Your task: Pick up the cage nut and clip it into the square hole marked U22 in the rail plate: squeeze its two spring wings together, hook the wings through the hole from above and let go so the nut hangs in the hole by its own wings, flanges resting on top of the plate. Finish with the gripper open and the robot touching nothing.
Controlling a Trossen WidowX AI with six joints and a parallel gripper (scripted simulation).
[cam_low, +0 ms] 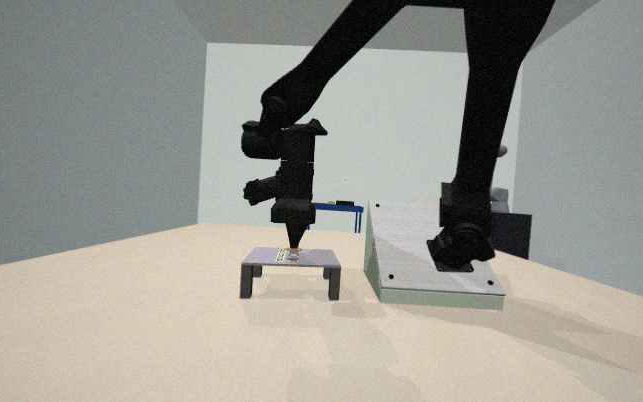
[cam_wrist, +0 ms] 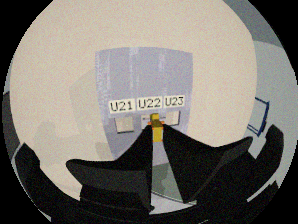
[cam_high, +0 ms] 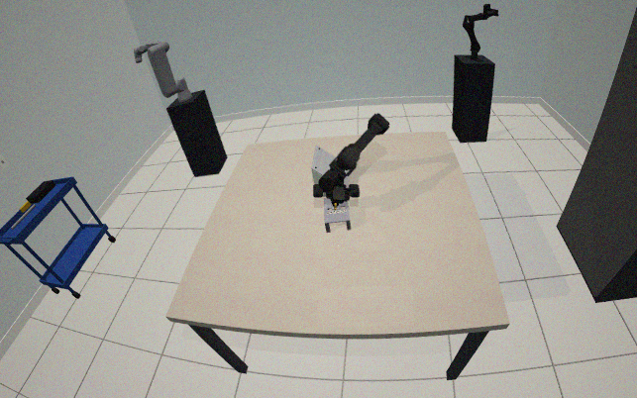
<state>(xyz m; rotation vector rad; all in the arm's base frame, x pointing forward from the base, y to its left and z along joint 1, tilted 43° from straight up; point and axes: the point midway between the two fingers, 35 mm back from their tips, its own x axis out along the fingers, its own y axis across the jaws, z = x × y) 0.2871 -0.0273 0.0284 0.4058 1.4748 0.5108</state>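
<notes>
Right now my gripper tip is 10 mm above the cage nut.
</notes>
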